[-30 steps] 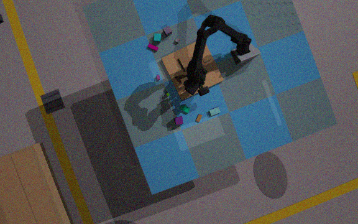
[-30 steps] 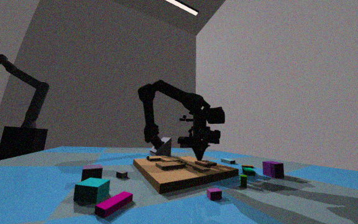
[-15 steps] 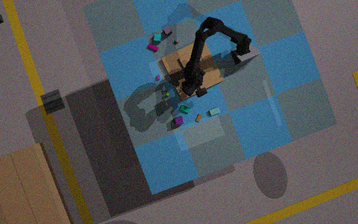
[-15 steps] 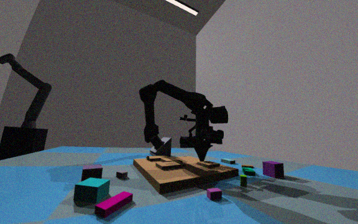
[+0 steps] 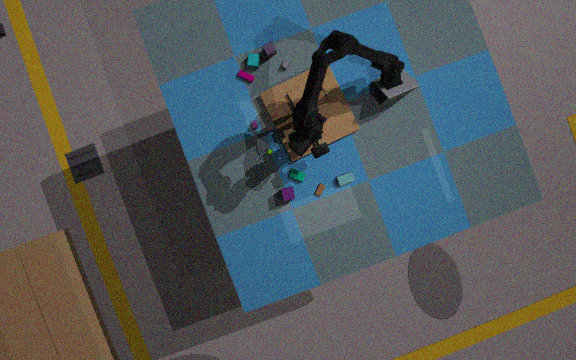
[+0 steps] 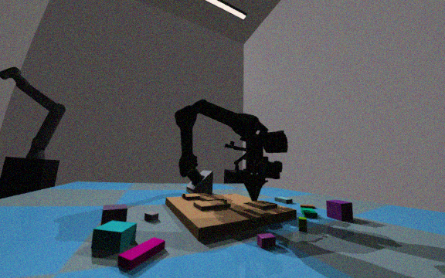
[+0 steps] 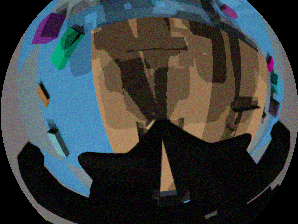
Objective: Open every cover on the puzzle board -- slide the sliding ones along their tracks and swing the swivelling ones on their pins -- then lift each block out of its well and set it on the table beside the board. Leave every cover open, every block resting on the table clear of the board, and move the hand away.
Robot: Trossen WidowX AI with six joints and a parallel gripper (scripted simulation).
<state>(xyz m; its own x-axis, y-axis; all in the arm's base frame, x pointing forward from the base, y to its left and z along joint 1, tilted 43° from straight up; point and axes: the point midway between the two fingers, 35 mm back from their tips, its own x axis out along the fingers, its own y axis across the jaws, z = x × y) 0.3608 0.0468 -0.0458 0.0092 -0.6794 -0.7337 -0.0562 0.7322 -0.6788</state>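
My gripper tip is now 17 cm short of the lime block and 1 cm above it. Also, from my gripper tip: green block 12 cm to the left, 10 cm ahead, 2 cm below; magenta block 18 cm ahead, 12 cm to the right, 2 cm below; wooden bar 21 cm to the left, 4 cm ahead, 2 cm below.
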